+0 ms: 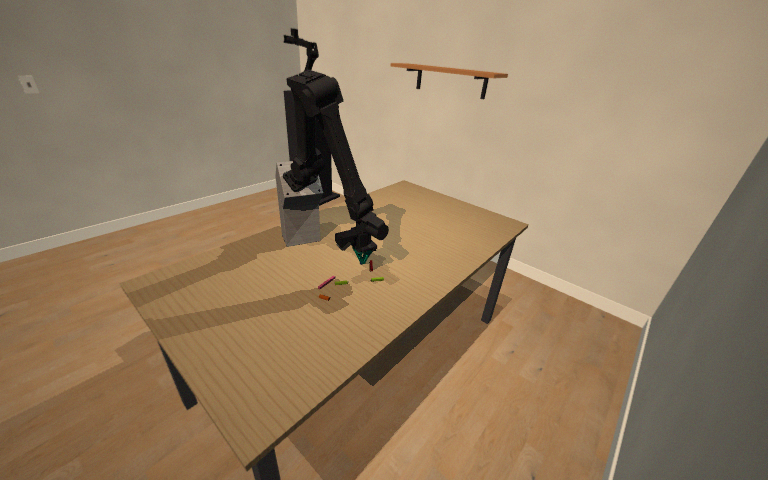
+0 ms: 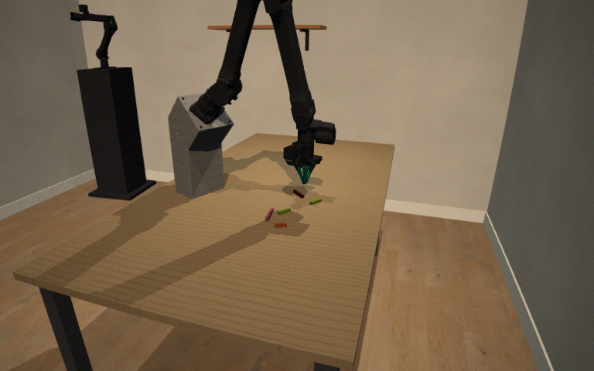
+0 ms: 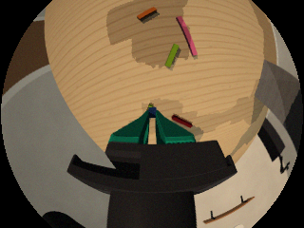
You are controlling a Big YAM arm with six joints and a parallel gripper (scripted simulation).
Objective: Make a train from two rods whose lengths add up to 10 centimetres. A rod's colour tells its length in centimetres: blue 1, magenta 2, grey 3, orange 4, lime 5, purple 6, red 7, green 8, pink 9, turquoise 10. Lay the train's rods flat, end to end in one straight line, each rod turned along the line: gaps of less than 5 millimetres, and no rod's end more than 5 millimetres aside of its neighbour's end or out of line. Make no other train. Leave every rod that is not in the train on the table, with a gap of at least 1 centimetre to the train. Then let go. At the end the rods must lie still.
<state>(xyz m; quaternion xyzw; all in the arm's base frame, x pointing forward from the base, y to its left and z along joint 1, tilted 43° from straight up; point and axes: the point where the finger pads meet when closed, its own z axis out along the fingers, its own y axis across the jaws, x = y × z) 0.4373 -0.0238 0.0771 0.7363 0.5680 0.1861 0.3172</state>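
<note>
The pink rod is 11 cm behind my hand, 9 cm to the right of it and 10 cm below it. Round my hand: orange rod: 5 cm behind, 16 cm to the right, 10 cm below; then blue rod: right at my hand; then red rod: 4 cm behind, 12 cm to the left, 10 cm below.
</note>
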